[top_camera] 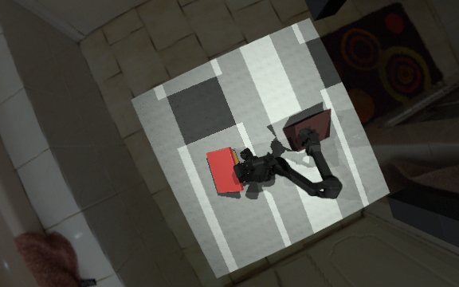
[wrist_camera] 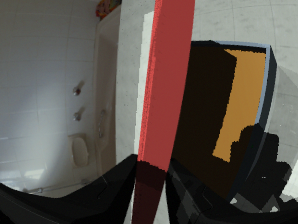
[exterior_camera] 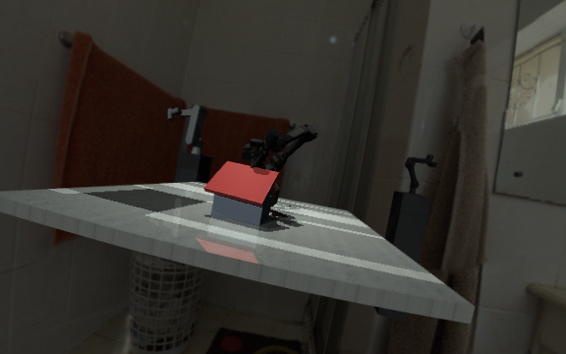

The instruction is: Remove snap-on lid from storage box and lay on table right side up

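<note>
The red lid is 60 mm ahead of my gripper tip, 10 mm to the right of it and 50 mm below it. From my gripper tip the other things lie so: grey-blue storage box (30 mm ahead, 150 mm below).
</note>
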